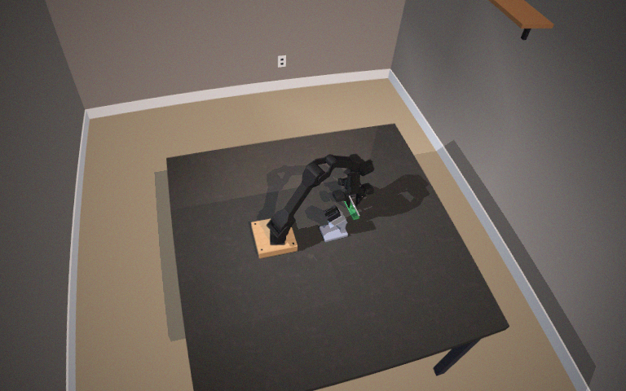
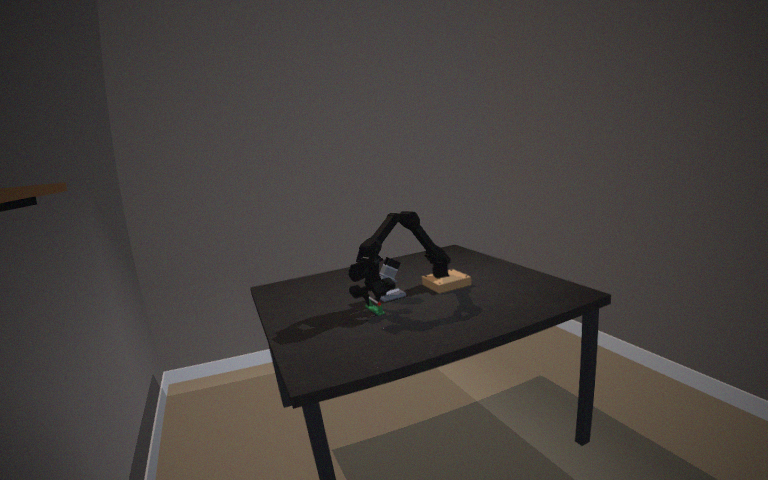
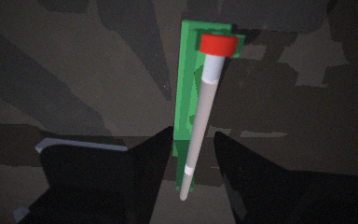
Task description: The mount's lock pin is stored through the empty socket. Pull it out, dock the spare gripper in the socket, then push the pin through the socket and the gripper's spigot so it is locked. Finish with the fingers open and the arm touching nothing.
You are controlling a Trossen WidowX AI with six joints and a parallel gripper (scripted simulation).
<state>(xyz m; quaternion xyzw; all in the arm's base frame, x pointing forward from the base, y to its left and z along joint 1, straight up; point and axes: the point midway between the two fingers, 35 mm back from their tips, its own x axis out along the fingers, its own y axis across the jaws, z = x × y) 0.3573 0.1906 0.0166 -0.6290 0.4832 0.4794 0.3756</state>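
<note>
Now: the green strip 1 cm behind my gripper tip and 1 cm to the left of it. Also, from my gripper tip: grey mount: 9 cm behind, 12 cm to the right, 3 cm above; spare gripper: 10 cm behind, 13 cm to the right, 10 cm above.
</note>
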